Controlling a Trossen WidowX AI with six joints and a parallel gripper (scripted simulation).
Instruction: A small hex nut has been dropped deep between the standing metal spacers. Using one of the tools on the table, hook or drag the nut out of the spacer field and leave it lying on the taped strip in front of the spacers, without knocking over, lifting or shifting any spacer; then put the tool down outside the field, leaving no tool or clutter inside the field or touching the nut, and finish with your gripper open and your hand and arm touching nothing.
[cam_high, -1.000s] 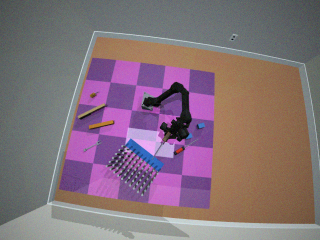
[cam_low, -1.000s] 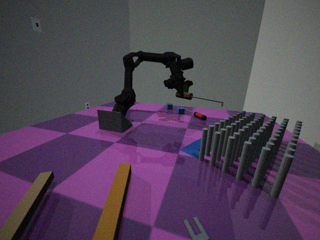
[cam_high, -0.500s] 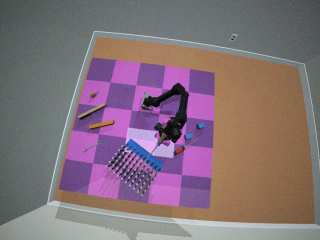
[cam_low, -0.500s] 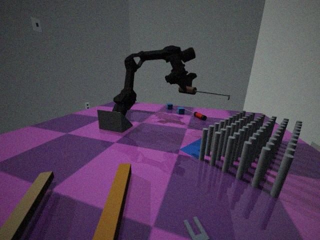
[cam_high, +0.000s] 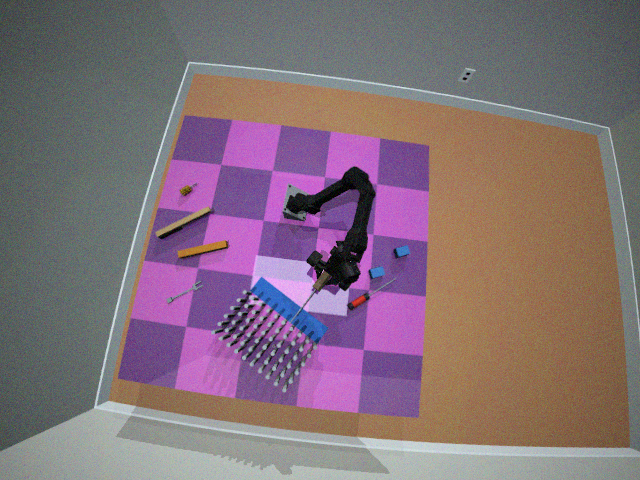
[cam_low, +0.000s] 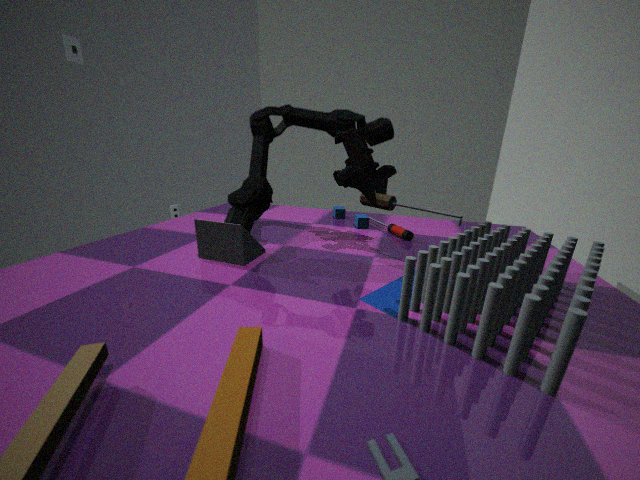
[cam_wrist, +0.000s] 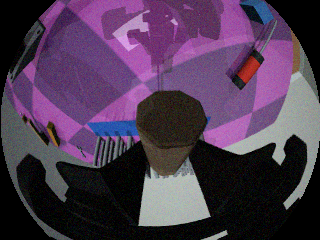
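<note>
Right now my gripper tip is 14 cm short of the blue taped strip, 10 cm to the left of it and 13 cm above it. From my gripper tip the other things lie so: hook tool: 9 cm ahead, 4 cm to the right; then small wrench: 20 cm ahead, 57 cm to the right, 13 cm below; then orange bar: 55 cm to the right, 12 cm below.
</note>
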